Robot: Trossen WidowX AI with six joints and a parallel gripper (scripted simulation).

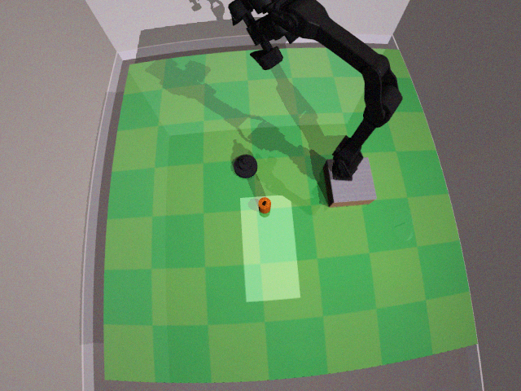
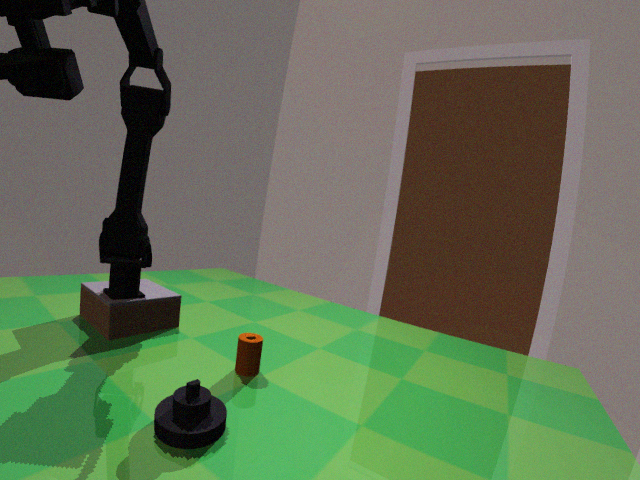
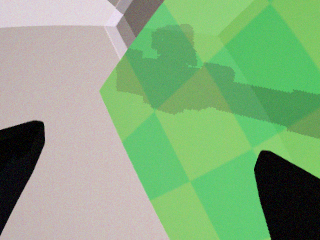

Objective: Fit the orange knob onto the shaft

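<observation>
Right now my gripper tip is 380 mm to the right of the orange knob, 330 mm above it and 80 mm past it. Also, from my gripper tip: dark round pedestal (330 mm below, 240 mm to the left, 10 mm behind).
</observation>
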